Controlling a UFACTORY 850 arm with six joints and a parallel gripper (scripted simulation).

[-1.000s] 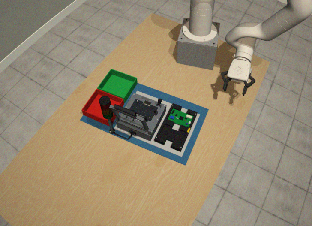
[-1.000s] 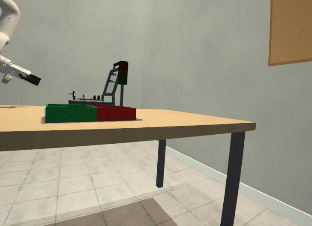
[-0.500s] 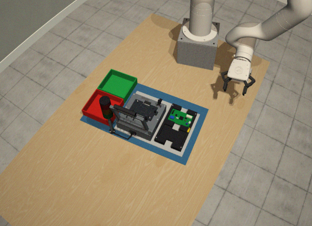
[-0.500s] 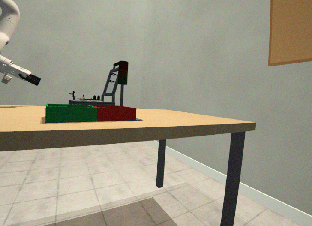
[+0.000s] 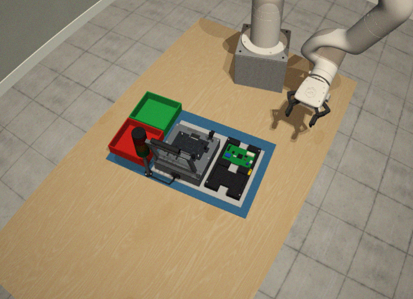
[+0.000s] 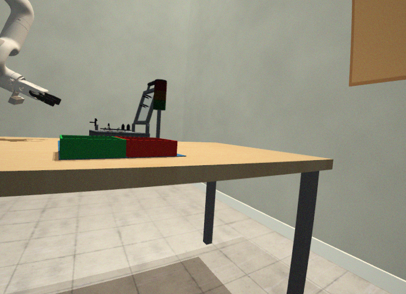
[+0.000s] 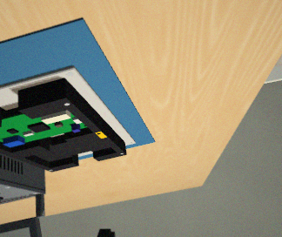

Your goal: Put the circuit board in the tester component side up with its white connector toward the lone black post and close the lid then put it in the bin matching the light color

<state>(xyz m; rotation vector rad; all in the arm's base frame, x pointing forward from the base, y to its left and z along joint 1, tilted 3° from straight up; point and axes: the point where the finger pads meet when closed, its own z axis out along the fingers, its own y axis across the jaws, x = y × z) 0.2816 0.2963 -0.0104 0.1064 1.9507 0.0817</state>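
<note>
Now: the green circuit board 160 mm ahead of my hand, 130 mm to the right of it and 160 mm below it. Also, from my hand: clear lid 370 mm ahead, 260 mm to the right, 10 mm above; then latch hook 180 mm ahead, 240 mm to the right, 90 mm below; then green bin 190 mm ahead, 500 mm to the right, 160 mm below.
</note>
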